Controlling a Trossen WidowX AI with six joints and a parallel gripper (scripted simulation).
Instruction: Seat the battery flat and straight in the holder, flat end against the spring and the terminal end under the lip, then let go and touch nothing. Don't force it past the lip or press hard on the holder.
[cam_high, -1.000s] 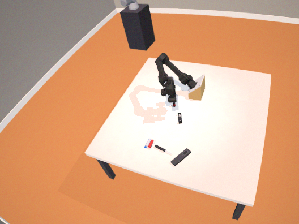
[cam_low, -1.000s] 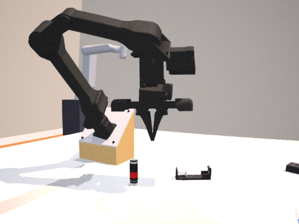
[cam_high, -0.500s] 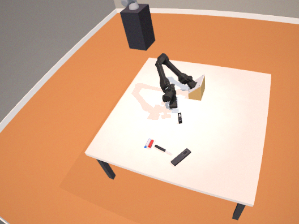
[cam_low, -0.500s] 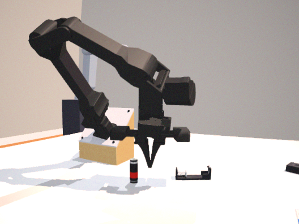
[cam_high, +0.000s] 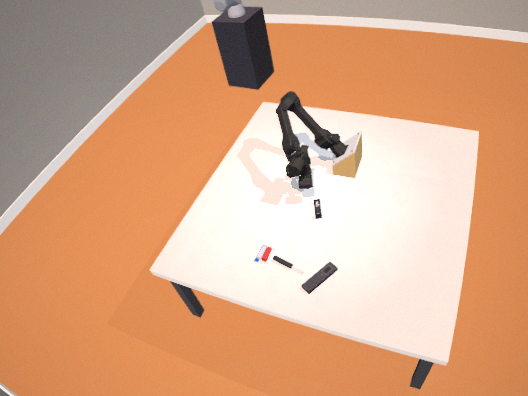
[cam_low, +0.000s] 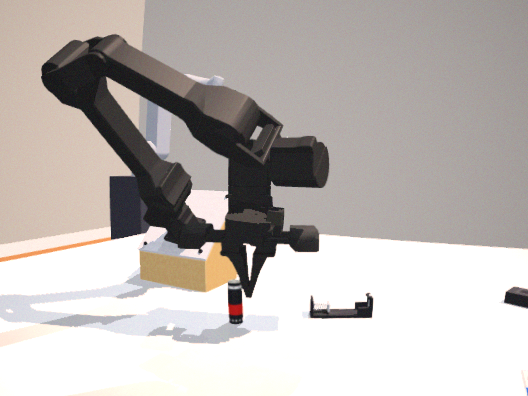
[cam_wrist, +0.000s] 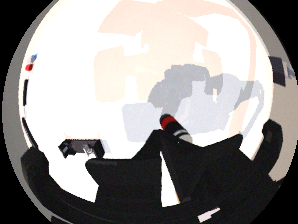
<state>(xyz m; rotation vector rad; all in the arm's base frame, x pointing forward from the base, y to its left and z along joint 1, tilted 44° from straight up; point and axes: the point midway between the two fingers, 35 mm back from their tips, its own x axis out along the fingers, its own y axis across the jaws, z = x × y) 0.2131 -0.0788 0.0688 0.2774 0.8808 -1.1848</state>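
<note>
The battery lies 20 mm behind my gripper tip, 10 mm to the right of it and 10 mm below it. The rest, counted from my gripper tip: black remote 430 mm ahead, 250 mm to the left, 20 mm below; screwdriver 420 mm ahead, 110 mm to the left, 30 mm below.
</note>
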